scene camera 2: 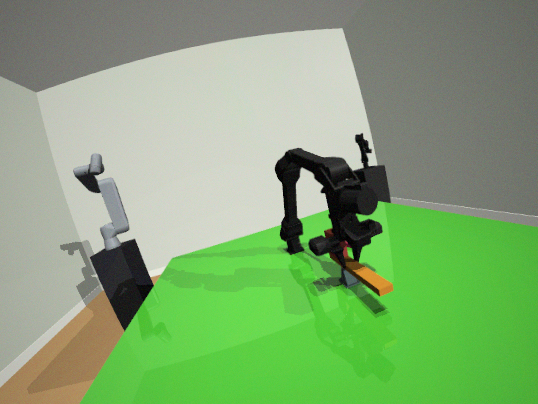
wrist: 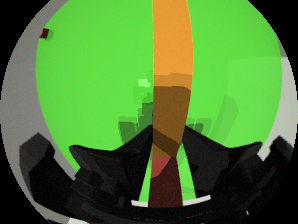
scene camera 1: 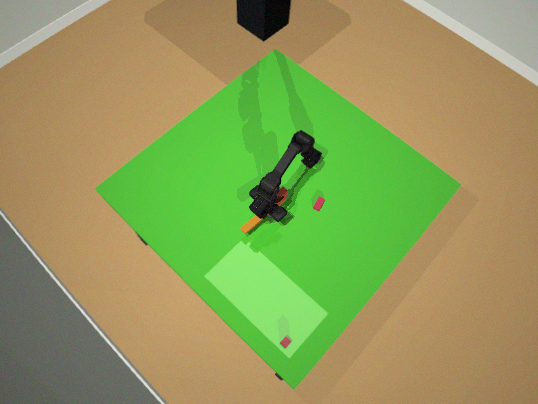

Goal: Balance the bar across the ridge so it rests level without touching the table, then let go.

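Note:
My gripper: holding a bar. Gripper visible in the wrist view too.

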